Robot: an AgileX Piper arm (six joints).
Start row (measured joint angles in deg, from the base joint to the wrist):
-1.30 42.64 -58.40 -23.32 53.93 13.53
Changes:
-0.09 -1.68 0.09 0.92 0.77 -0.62
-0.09 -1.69 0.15 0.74 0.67 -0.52
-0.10 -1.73 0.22 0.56 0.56 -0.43
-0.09 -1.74 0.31 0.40 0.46 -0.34
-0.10 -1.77 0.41 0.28 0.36 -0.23
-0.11 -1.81 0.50 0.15 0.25 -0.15
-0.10 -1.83 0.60 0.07 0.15 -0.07
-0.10 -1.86 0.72 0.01 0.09 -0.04
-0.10 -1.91 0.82 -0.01 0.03 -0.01
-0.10 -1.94 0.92 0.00 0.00 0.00
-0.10 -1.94 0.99 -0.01 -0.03 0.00
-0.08 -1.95 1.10 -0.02 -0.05 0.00
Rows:
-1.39 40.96 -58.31 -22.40 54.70 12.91
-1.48 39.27 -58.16 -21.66 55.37 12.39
-1.58 37.54 -57.94 -21.10 55.93 11.96
-1.67 35.80 -57.63 -20.70 56.39 11.62
-1.77 34.03 -57.22 -20.42 56.75 11.39
-1.88 32.22 -56.72 -20.27 57.00 11.24
-1.98 30.39 -56.12 -20.20 57.15 11.17
-2.08 28.53 -55.40 -20.19 57.24 11.13
-2.18 26.62 -54.58 -20.20 57.27 11.12
-2.28 24.68 -53.66 -20.20 57.27 11.12
-2.38 22.74 -52.67 -20.21 57.24 11.12
-2.46 20.79 -51.57 -20.23 57.19 11.12

